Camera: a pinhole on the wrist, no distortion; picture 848 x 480 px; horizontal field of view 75.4 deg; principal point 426.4 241.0 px. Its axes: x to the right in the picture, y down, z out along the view. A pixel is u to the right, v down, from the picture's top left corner.
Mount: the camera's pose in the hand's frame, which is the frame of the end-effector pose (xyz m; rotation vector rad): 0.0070 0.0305 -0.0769 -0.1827 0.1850 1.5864
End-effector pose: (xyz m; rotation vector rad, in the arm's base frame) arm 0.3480 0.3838 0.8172 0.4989 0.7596 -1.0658
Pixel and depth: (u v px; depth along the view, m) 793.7 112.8 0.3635
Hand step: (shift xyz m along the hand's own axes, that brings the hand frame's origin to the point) 0.0858 0.3532 0.2201
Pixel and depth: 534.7 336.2 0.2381
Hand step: -0.0357 0.1303 0.1440
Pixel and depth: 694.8 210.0 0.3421
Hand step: 0.0220 0.2729 0.2171
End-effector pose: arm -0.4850 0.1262 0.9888 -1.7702 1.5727 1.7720
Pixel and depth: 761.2 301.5 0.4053
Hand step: -0.0440 0.3638 0.2604
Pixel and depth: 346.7 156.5 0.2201
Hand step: 0.0414 0.0511 0.1445
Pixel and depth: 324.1 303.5 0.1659
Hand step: -0.0114 0.0384 0.0917
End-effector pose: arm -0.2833 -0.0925 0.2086 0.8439 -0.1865 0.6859
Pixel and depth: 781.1 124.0 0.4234
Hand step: 0.0903 0.3968 0.2713
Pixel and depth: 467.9 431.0 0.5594
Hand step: -0.1884 0.1966 0.4583
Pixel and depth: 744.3 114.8 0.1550
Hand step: 0.0404 0.1545 0.0530
